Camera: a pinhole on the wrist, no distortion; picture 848 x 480 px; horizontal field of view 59.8 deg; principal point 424.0 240.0 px. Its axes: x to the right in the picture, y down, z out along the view. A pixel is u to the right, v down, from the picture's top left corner.
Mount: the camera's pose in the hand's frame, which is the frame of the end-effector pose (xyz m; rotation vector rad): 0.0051 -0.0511 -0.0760 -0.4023 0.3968 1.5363
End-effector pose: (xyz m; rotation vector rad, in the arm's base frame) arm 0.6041 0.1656 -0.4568 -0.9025 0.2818 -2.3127
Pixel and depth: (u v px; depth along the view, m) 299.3 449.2 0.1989
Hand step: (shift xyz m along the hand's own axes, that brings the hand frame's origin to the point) -0.0521 0.0164 0.1139
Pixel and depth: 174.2 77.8 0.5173
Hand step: 0.1171 0.0486 0.4614
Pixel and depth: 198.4 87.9 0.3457
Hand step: 0.0752 0.0254 0.2776
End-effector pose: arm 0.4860 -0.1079 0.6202 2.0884 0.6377 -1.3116
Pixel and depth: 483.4 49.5 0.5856
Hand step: 0.1540 0.2762 0.4126
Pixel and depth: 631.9 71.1 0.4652
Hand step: 0.1096 0.2907 0.2664
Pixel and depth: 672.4 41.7 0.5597
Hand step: 0.1531 0.3870 0.3210
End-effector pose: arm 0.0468 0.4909 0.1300 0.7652 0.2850 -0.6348
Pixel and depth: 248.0 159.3 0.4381
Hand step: 0.0515 0.0715 0.3576
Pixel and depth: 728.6 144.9 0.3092
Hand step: 0.0435 0.2114 0.1317
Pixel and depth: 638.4 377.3 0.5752
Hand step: -0.1046 0.3751 0.3443
